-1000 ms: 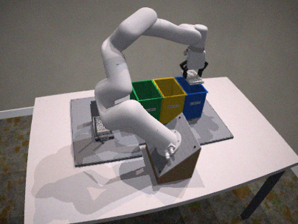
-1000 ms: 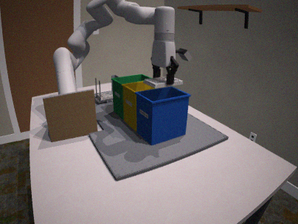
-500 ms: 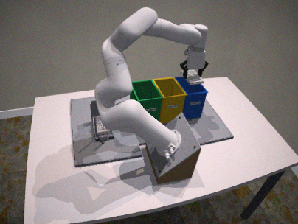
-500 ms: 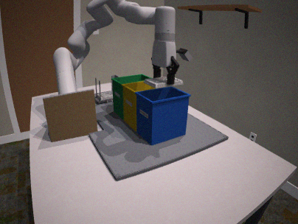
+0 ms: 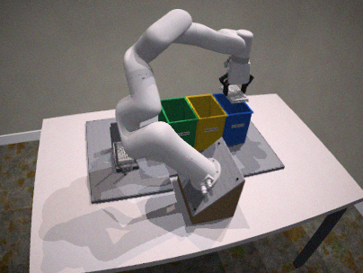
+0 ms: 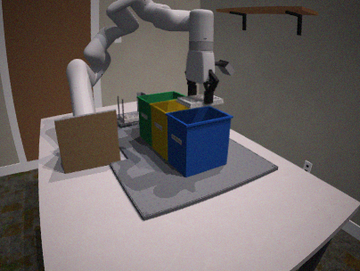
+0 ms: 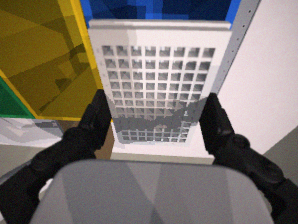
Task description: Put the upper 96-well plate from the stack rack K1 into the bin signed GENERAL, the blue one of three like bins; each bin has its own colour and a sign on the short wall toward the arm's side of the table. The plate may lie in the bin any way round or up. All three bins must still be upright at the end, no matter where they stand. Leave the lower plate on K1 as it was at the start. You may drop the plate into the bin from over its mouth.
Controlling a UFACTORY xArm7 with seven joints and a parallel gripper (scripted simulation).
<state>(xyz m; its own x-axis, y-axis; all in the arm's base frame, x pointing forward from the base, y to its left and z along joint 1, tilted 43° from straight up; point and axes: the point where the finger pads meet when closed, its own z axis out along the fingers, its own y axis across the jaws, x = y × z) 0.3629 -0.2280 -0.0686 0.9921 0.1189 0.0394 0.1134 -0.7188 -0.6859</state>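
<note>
The blue bin lies 150 mm below my hand. Round my hand: white 96-well plate 10 mm below; yellow bin 10 mm behind, 130 mm to the left, 150 mm below; green bin 30 mm behind, 260 mm to the left, 150 mm below.
</note>
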